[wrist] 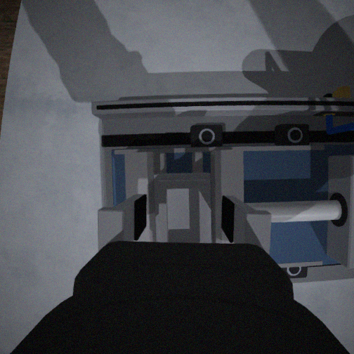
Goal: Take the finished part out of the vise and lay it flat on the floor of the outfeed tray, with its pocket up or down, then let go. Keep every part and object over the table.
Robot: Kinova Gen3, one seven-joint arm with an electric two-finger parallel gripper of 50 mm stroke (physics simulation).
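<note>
The finished part (178, 210) is a grey block with a rectangular pocket that faces the camera. It sits in the vise (150, 123), between the left jaw (136, 172) and the right jaw (230, 172). My gripper (183, 210) is open and empty. Its fingertips show on the left and right of the part, over the jaws; their exact height above it is hard to tell. The near end of the part is hidden behind the gripper body. The outfeed tray does not show in the wrist view.
A white screw rod (300, 212) runs right from the right jaw over the vise's blue bed (277, 165). Dark clamps with ring bolts (206, 136) (295, 135) sit along the far rail. A blue handle-like piece (340, 126) and a yellow piece (342, 92) show at the right edge.
</note>
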